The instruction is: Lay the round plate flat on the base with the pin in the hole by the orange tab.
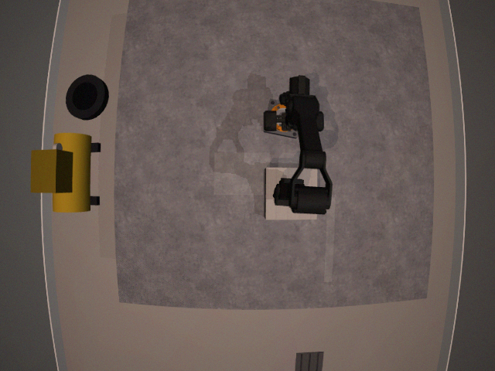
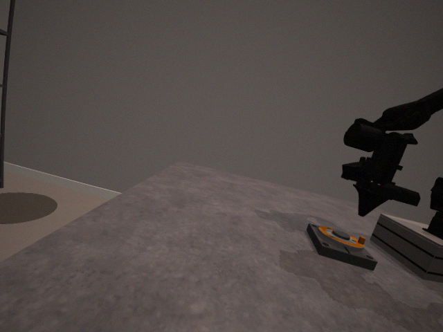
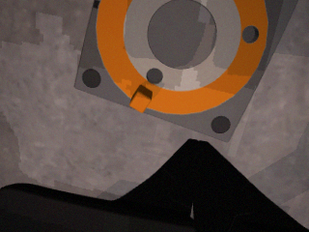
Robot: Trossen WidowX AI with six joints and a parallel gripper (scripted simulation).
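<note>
Right now the round plate is 2 cm ahead of my gripper tip, 2 cm to the left of it and 6 cm below it.
</note>
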